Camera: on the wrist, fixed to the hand. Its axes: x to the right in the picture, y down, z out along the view.
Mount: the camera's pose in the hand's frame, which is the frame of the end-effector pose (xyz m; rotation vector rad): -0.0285 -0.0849 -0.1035 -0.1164 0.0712 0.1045
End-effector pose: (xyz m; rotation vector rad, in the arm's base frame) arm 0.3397 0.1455 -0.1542 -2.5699 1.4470 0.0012
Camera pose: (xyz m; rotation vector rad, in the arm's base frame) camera 0.3871 0.1952 -0.0358 -2.6063 1.6522 0.0091
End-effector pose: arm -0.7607 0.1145 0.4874 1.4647 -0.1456 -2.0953
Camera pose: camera -0.6949 0.2231 0.4364 1.4292 -0.0699 -1.9329
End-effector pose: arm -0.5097 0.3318 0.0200 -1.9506 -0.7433 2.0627
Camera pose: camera -0.4217 0.4128 0.0865 -2.1571 -0.7781 2.0376
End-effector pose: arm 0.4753 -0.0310 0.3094 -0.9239 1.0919 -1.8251
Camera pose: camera 0.3746 0.0548 0.3446 -0.8576 1.2784 -1.7353
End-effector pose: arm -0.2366 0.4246 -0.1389 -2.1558 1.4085 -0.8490
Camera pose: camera -0.2608 0.4820 -0.0171 -2.1333 1.6280 -0.8311
